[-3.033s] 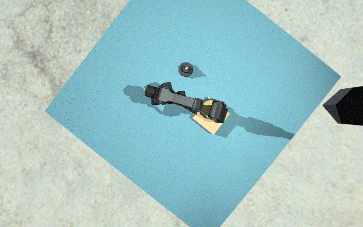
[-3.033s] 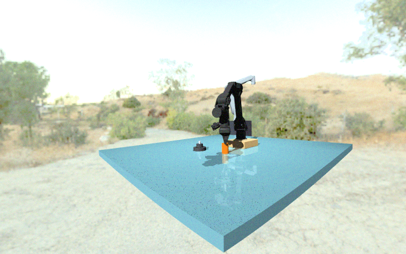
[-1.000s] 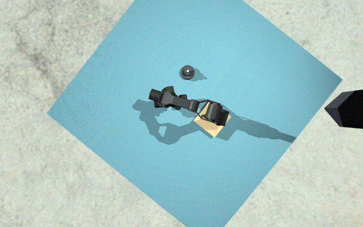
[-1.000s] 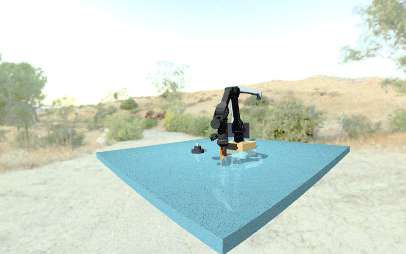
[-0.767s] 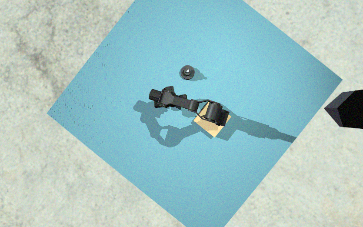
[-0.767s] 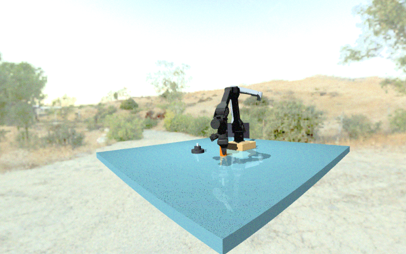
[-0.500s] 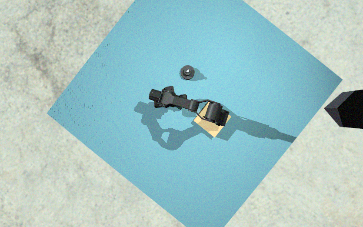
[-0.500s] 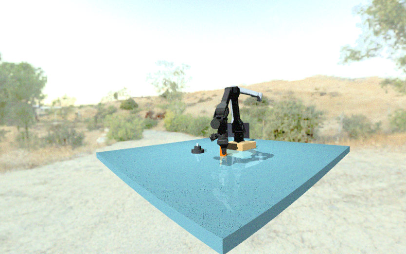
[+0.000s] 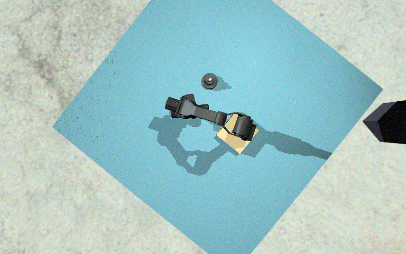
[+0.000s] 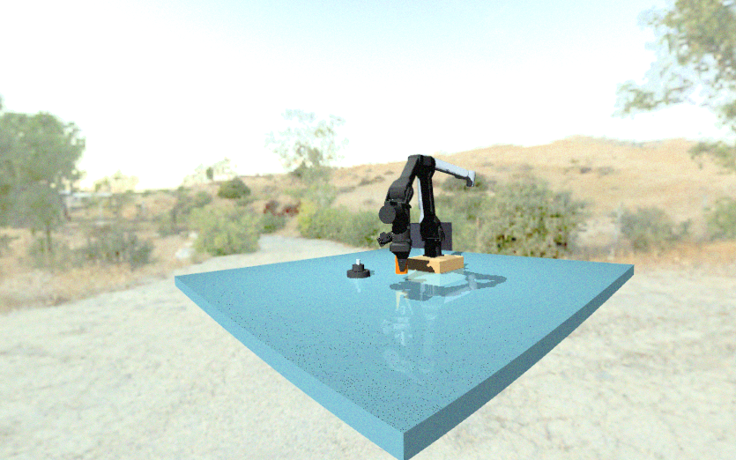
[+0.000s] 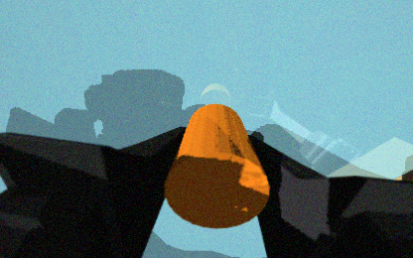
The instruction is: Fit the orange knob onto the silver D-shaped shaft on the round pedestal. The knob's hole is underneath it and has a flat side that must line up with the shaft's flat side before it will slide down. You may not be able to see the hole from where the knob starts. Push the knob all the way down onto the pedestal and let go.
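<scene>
My gripper tip is 6 cm short of the round dark pedestal, 19 cm to the left of it and 1 cm above it. Round my gripper tip: orange knob: 4 cm above.
</scene>
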